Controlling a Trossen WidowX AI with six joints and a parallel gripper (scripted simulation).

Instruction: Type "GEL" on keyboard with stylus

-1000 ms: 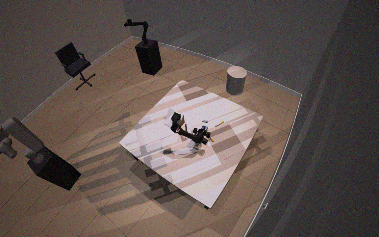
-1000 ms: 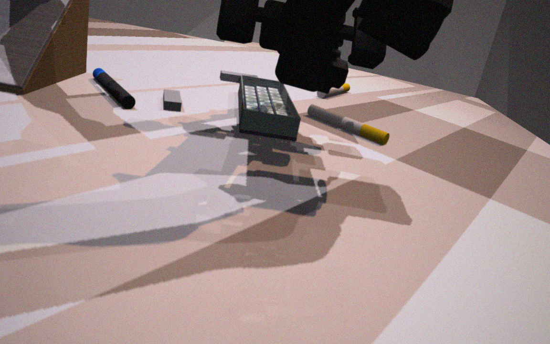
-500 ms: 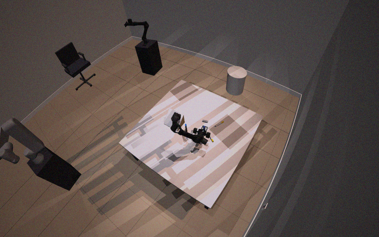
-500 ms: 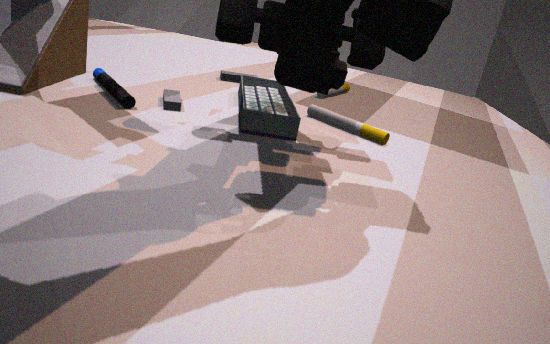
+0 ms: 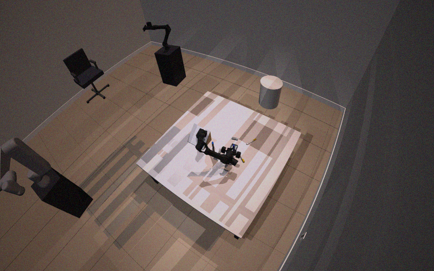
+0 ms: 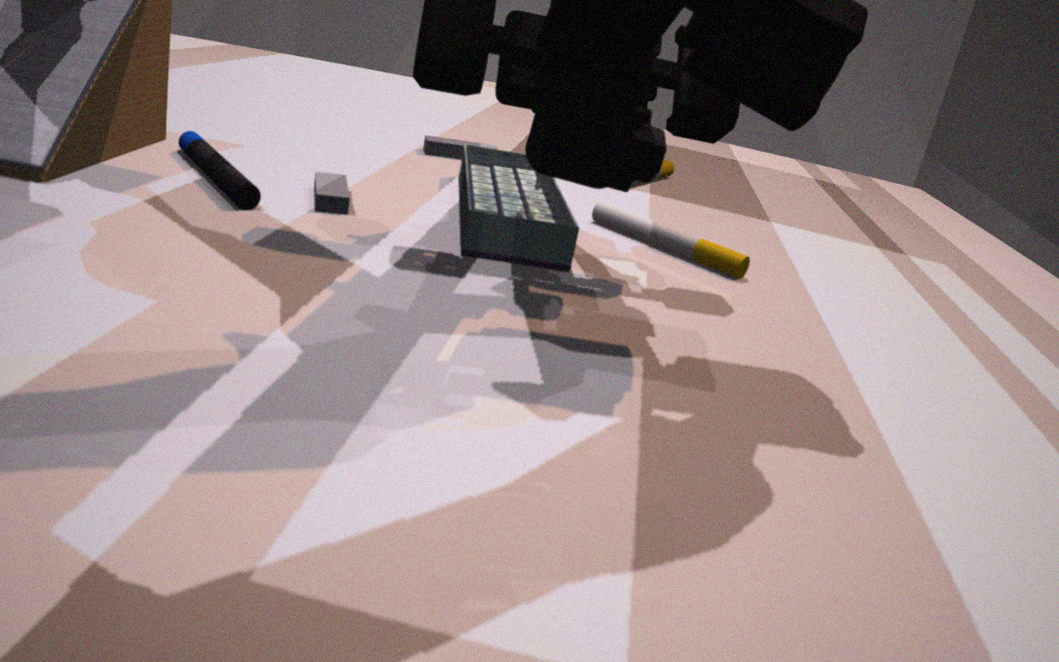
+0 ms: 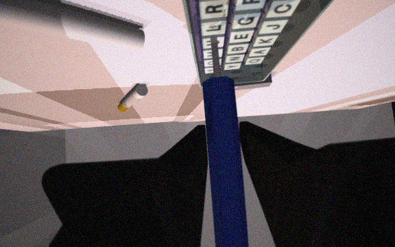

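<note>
The L key is 60 mm below my gripper tip. The rest, counted from my gripper tip: G key: 20 mm behind, 10 mm to the right, 60 mm below; stylus tip: 50 mm below; blue stylus: 10 mm below.
</note>
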